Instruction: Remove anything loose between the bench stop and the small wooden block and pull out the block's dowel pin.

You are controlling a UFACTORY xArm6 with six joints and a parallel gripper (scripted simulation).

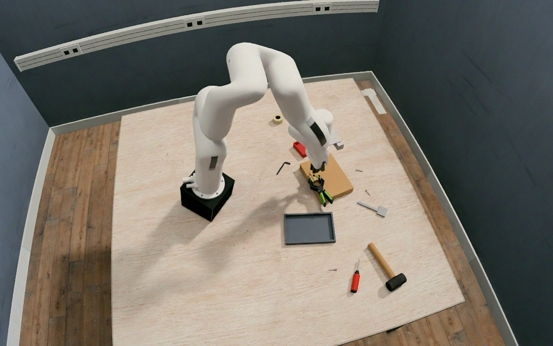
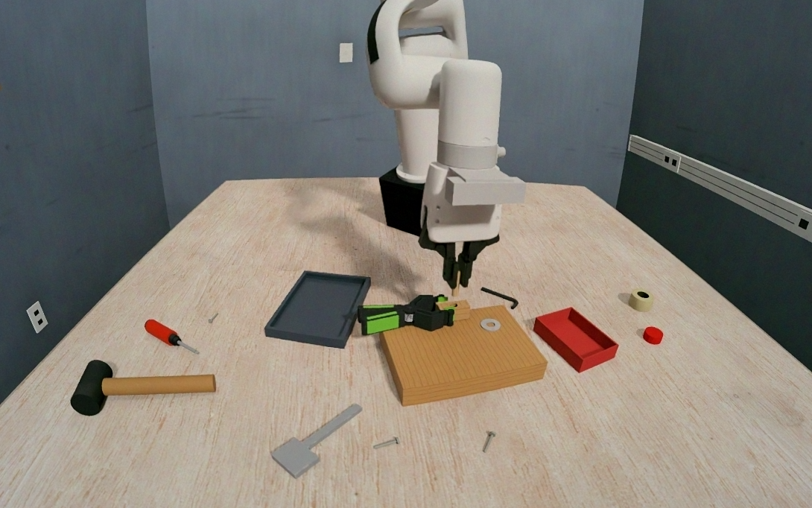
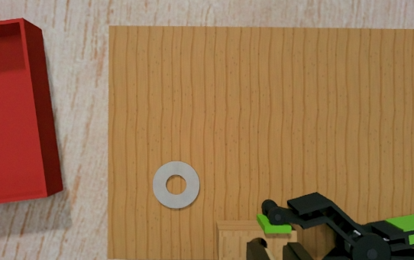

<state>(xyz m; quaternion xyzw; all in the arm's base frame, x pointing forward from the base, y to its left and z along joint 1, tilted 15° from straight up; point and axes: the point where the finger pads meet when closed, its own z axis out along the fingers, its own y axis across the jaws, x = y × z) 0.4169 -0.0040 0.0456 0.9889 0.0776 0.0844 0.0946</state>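
Right now my hand is 50 mm short of the red tray, 190 mm to the right of it and 100 mm above it. Round my hand: small wooden block (70 mm below); dowel pin (20 mm below); washer (20 mm ahead, 50 mm to the left, 80 mm below).
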